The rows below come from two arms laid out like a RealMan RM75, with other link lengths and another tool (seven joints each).
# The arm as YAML. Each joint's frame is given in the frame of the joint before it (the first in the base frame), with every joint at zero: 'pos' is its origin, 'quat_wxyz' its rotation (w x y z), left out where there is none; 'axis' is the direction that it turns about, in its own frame. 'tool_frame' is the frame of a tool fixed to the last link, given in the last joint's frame.
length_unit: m
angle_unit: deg
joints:
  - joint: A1
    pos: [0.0, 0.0, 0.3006]
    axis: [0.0, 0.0, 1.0]
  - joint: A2
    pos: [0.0, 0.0, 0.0]
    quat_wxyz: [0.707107, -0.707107, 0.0, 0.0]
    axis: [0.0, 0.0, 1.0]
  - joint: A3
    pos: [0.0, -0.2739, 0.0]
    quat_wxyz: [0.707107, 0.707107, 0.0, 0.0]
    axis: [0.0, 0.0, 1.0]
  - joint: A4
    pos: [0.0, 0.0, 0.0]
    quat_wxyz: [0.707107, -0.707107, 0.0, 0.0]
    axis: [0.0, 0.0, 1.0]
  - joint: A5
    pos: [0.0, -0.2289, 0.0]
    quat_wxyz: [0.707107, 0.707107, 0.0, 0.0]
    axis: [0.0, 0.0, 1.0]
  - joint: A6
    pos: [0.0, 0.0, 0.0]
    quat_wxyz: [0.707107, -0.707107, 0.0, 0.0]
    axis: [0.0, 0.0, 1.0]
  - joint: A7
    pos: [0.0, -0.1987, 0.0]
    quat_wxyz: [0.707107, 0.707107, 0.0, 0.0]
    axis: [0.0, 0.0, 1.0]
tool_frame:
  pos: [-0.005, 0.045, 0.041]
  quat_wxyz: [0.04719, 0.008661, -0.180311, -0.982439]
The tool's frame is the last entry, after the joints.
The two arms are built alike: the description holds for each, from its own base.
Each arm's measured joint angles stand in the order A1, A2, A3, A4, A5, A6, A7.
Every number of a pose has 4 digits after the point.
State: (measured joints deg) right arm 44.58 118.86 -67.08 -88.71 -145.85 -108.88 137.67; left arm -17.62 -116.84 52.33 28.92 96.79 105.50 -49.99
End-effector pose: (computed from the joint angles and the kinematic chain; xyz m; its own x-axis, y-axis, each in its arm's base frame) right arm 0.1195 0.3597 0.0083 -0.8336 0.5120 -0.2075 0.5257 0.8505 -0.0134; left arm -0.2436 0.2280 -0.0351 -0.7443 0.0585 -0.6653 0.1410 0.9875 -0.0709
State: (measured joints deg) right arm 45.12 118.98 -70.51 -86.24 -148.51 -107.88 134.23; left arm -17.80 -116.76 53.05 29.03 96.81 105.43 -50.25
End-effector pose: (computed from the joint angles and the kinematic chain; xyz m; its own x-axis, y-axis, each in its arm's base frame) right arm 0.1329 0.3575 -0.0028 -0.8382 0.4569 -0.2978 0.4825 0.8758 -0.0146; left arm -0.2432 0.2270 -0.0362 -0.7477 0.0552 -0.6617 0.1466 0.9857 -0.0835
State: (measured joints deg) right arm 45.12 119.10 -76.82 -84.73 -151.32 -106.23 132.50; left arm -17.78 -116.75 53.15 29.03 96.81 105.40 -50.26
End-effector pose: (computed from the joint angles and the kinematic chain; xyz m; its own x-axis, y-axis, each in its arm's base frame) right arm 0.1471 0.3523 -0.0177 -0.8277 0.3888 -0.4047 0.4291 0.9032 -0.0100; left arm -0.2434 0.2267 -0.0364 -0.7483 0.0543 -0.6611 0.1466 0.9856 -0.0849
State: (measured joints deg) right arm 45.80 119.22 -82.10 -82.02 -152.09 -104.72 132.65; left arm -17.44 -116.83 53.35 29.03 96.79 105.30 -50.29
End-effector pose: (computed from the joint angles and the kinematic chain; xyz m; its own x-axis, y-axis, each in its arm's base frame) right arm 0.1546 0.3456 -0.0340 -0.8086 0.3445 -0.4770 0.4066 0.9131 -0.0298; left arm -0.2444 0.2249 -0.0374 -0.7489 0.0482 -0.6609 0.1408 0.9862 -0.0876
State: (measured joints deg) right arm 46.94 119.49 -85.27 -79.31 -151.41 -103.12 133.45; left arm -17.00 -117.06 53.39 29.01 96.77 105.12 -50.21
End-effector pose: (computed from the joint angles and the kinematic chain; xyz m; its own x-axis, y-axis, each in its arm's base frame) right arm 0.1538 0.3414 -0.0485 -0.8019 0.3193 -0.5051 0.3989 0.9154 -0.0546; left arm -0.2452 0.2231 -0.0390 -0.7482 0.0422 -0.6621 0.1325 0.9874 -0.0868
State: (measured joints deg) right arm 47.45 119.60 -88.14 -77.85 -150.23 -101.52 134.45; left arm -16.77 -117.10 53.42 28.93 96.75 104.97 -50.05
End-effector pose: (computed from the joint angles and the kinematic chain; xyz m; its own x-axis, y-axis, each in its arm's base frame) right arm 0.1519 0.3370 -0.0604 -0.8020 0.2986 -0.5173 0.3896 0.9180 -0.0741; left arm -0.2462 0.2223 -0.0397 -0.7490 0.0402 -0.6614 0.1281 0.9881 -0.0850
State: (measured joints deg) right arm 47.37 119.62 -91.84 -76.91 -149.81 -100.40 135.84; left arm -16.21 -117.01 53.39 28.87 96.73 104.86 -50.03
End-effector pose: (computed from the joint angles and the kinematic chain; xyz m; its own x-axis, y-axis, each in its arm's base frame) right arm 0.1564 0.3298 -0.0707 -0.7884 0.2828 -0.5462 0.3866 0.9185 -0.0825; left arm -0.2491 0.2204 -0.0395 -0.7508 0.0326 -0.6598 0.1164 0.9897 -0.0836
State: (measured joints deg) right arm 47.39 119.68 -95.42 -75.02 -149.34 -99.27 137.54; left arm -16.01 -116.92 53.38 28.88 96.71 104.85 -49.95
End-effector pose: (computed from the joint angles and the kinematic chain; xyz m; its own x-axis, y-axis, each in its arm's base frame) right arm 0.1641 0.3215 -0.0815 -0.7664 0.2802 -0.5780 0.4008 0.9118 -0.0894; left arm -0.2505 0.2198 -0.0390 -0.7520 0.0319 -0.6584 0.1137 0.9901 -0.0819
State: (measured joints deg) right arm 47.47 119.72 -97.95 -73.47 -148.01 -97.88 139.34; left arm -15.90 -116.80 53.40 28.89 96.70 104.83 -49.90
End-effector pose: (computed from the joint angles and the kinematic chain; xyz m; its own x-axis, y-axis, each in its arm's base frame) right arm 0.1664 0.3150 -0.0916 -0.7579 0.2867 -0.5860 0.4177 0.9032 -0.0983; left arm -0.2516 0.2196 -0.0384 -0.7537 0.0318 -0.6565 0.1123 0.9904 -0.0810
